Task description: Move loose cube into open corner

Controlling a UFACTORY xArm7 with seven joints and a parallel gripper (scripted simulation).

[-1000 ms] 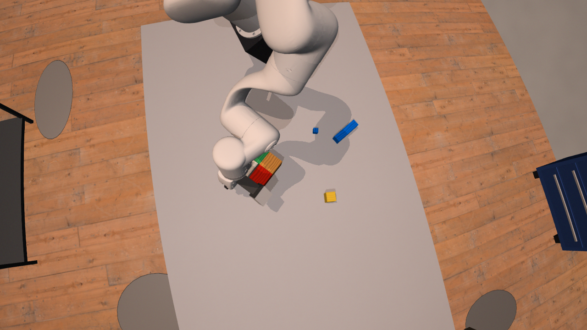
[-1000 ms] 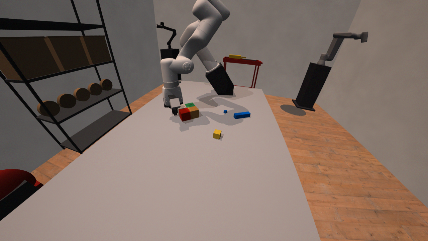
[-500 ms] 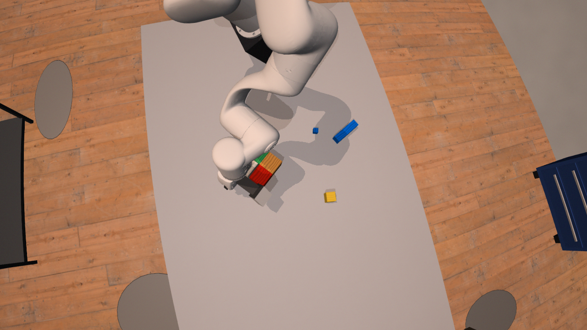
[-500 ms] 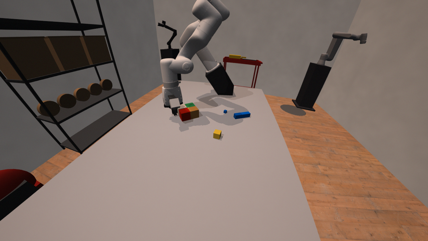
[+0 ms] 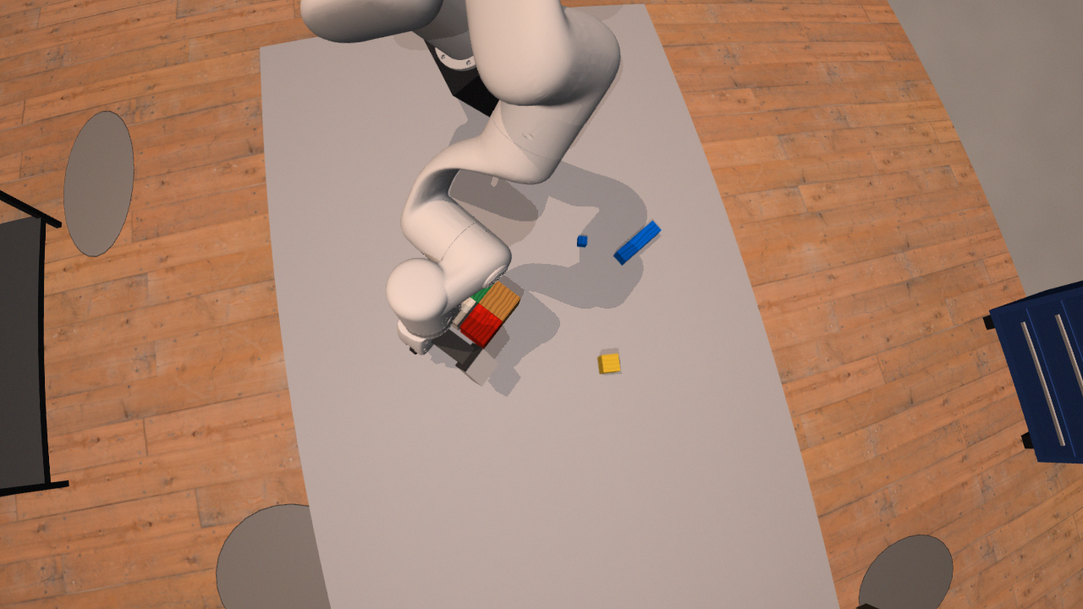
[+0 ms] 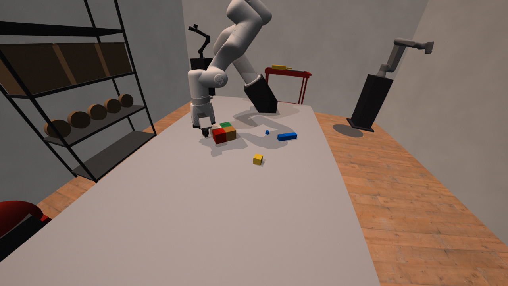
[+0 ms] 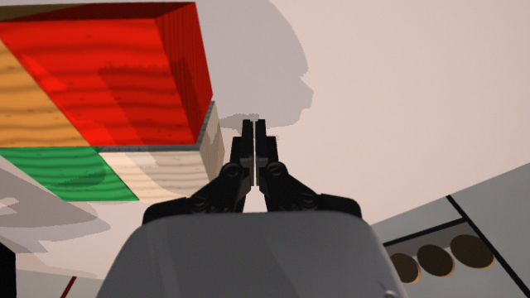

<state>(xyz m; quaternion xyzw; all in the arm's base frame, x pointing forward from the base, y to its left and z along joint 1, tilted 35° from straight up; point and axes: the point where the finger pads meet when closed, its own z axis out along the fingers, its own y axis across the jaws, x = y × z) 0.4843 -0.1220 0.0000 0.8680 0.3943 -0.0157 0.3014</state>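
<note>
My hand is 40 mm past the white cube and 40 mm to the right of it. Round my hand: red cube 80 mm to the left; then orange cube 40 mm behind, 110 mm to the left; then green cube 70 mm behind, 80 mm to the left.
</note>
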